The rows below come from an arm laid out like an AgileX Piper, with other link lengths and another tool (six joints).
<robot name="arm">
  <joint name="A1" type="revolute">
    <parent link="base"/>
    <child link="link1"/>
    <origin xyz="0 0 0.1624" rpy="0 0 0"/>
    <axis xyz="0 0 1"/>
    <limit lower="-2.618" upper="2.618"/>
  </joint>
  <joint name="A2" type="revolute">
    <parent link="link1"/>
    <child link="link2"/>
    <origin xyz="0 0 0" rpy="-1.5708 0 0"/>
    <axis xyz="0 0 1"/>
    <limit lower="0" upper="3.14"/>
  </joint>
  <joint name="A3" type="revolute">
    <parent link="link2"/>
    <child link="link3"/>
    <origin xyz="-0.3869 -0.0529 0" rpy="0 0 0"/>
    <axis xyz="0 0 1"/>
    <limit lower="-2.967" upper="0"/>
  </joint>
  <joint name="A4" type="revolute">
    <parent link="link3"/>
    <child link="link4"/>
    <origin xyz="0.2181 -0.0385 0" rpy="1.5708 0 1.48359"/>
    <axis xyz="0 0 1"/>
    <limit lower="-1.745" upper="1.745"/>
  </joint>
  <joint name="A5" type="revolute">
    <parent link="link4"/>
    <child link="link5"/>
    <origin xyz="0 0 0" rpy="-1.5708 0 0"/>
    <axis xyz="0 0 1"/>
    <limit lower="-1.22" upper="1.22"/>
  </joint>
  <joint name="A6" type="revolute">
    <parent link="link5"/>
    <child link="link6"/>
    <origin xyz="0 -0.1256 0" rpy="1.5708 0 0"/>
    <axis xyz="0 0 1"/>
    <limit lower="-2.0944" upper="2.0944"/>
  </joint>
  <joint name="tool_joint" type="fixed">
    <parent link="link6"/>
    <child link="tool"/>
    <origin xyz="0.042 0.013 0.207" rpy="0 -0.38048 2.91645"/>
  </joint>
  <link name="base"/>
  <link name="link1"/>
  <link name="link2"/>
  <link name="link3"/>
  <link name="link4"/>
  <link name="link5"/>
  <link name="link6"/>
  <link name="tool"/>
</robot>
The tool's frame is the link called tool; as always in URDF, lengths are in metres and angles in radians.
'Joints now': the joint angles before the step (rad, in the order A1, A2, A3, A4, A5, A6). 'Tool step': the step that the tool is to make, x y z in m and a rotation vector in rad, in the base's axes. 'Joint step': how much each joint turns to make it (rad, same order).
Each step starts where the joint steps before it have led.
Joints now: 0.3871, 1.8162, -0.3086, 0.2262, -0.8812, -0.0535
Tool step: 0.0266, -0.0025, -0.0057, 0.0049, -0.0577, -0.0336
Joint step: 0.0000, 0.1034, -0.0003, 0.0198, -0.1588, 0.0209
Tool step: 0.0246, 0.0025, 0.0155, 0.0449, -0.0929, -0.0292
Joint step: 0.0000, 0.0593, 0.0004, 0.0069, -0.1562, 0.0511
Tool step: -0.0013, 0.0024, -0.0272, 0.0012, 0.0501, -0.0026
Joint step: 0.0001, 0.0589, -0.0065, -0.0064, -0.0013, 0.0227
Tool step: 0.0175, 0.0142, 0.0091, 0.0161, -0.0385, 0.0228
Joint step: 0.0001, 0.0136, -0.0533, -0.0226, -0.0022, -0.0002
